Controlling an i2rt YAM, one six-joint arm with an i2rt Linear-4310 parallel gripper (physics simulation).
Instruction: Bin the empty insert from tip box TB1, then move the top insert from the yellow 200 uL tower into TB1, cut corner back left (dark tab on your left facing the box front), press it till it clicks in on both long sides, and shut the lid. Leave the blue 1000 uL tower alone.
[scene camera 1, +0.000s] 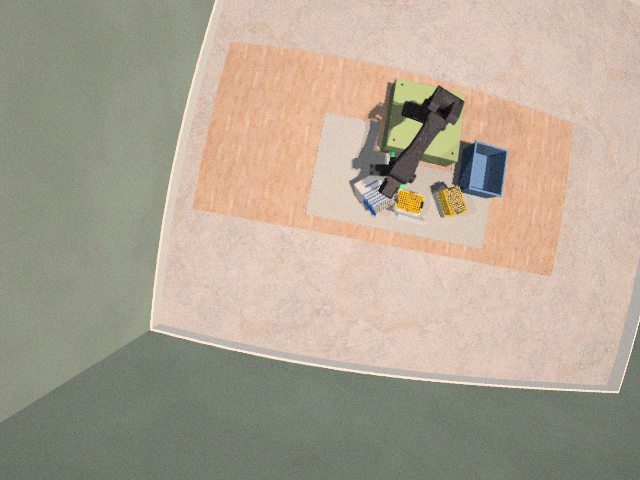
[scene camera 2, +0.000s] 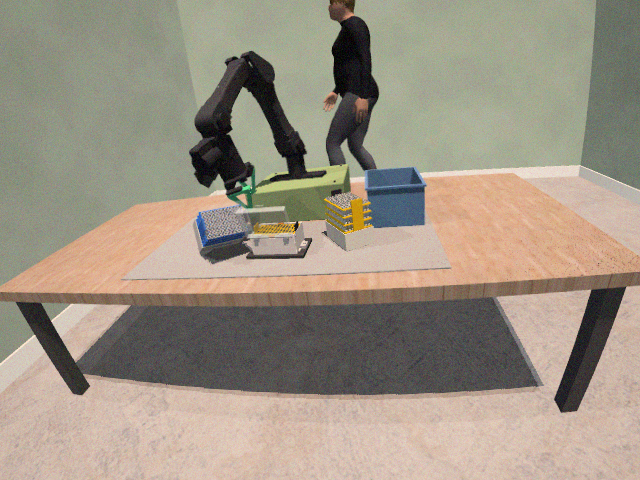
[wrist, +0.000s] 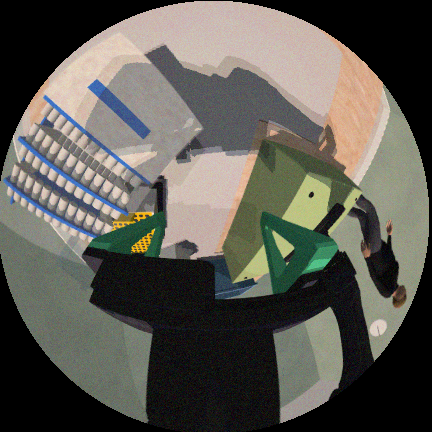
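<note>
My gripper (scene camera 2: 241, 192) (wrist: 212, 216) is open and empty, above and behind the gap between the blue tower and TB1. The blue 1000 uL tower (scene camera 1: 378, 200) (scene camera 2: 223, 226) (wrist: 75, 167) is tipped toward the table's front, its tip-filled top facing forward. Whether it touches TB1 is unclear. TB1 (scene camera 2: 273, 245) stands upright on a dark base with its clear lid (scene camera 2: 271, 213) open at the back. The yellow empty insert (scene camera 1: 410, 202) (scene camera 2: 276, 228) (wrist: 142, 242) sits in it, partly hidden by a finger in the wrist view. The yellow 200 uL tower (scene camera 1: 452, 201) (scene camera 2: 348, 215) stands upright right of TB1.
A blue bin (scene camera 1: 495, 173) (scene camera 2: 398, 207) (wrist: 235, 289) stands at the right, behind the yellow tower. The green robot base (scene camera 1: 405, 126) (scene camera 2: 305, 198) (wrist: 255, 200) is behind TB1. A grey mat (scene camera 1: 336, 155) (scene camera 2: 398, 257) lies under the boxes. A person (scene camera 2: 353, 82) (wrist: 382, 265) is behind the table.
</note>
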